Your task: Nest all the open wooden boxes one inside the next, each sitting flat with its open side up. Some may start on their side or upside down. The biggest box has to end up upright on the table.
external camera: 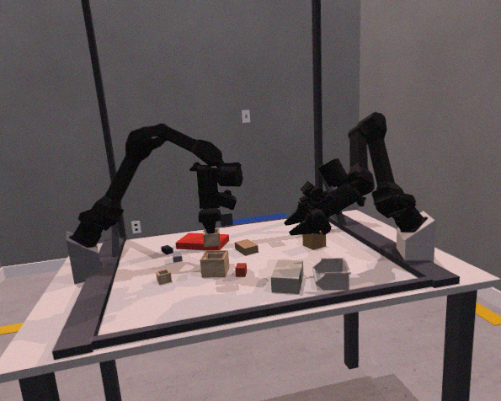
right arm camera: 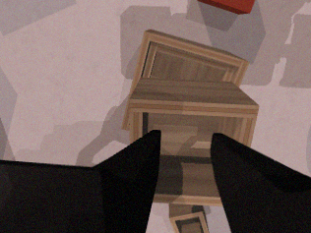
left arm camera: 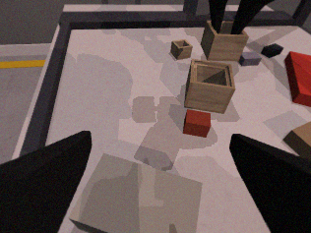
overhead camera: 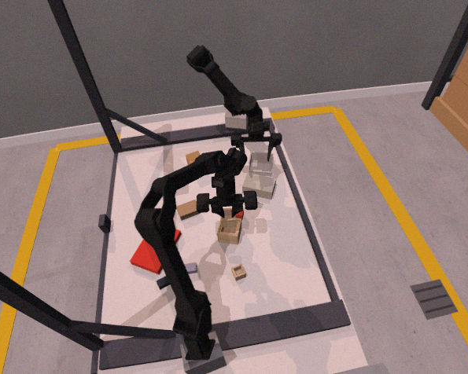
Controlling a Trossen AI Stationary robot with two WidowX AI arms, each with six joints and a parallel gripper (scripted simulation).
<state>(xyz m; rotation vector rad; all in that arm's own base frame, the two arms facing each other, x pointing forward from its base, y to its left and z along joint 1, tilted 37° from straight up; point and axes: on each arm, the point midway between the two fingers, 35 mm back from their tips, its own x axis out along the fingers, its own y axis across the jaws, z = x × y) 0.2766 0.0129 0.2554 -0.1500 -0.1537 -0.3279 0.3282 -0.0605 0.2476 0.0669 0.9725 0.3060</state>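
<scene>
The red cube lies 140 mm below my right hand, 80 mm to the left of it and 20 mm ahead of it. Round my right hand: grey closed block 220 mm to the left, 130 mm below, 100 mm ahead; then red slab 250 mm behind, 140 mm below, 80 mm to the right; then flat brown block 170 mm behind, 140 mm below, 90 mm to the left.
</scene>
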